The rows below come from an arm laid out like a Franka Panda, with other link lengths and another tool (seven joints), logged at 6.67 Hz.
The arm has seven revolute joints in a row. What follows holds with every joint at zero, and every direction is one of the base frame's. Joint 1 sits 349.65 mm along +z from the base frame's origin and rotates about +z. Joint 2 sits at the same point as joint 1 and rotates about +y. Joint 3 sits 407.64 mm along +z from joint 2 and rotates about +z. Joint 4 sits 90.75 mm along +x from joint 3 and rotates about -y. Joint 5 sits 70.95 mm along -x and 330.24 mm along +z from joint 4 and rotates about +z. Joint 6 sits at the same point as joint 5 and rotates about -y. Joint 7 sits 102.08 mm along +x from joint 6 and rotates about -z. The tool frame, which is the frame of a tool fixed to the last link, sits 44 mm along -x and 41 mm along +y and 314.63 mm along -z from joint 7; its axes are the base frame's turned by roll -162, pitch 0 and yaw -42.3 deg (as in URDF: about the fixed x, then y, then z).
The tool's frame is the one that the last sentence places.
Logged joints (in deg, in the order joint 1, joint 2, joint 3, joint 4, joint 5, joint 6, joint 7), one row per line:
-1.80 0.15 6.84 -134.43 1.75 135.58 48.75
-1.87 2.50 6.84 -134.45 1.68 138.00 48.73
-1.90 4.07 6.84 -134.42 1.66 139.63 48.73
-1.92 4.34 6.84 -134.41 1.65 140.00 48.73
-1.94 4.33 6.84 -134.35 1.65 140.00 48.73
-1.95 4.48 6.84 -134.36 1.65 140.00 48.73
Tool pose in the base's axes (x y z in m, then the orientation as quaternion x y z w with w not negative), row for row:
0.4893 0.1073 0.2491 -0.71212 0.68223 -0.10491 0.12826
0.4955 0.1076 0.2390 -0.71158 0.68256 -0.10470 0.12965
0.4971 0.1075 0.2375 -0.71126 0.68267 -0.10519 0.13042
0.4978 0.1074 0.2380 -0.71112 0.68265 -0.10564 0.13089
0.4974 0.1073 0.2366 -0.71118 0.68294 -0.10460 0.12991
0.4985 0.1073 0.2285 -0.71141 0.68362 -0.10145 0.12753
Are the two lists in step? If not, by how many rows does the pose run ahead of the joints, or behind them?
The pose runs 1 row ahead of the joints: the pose in row i belongs to the joints in row i + 1.
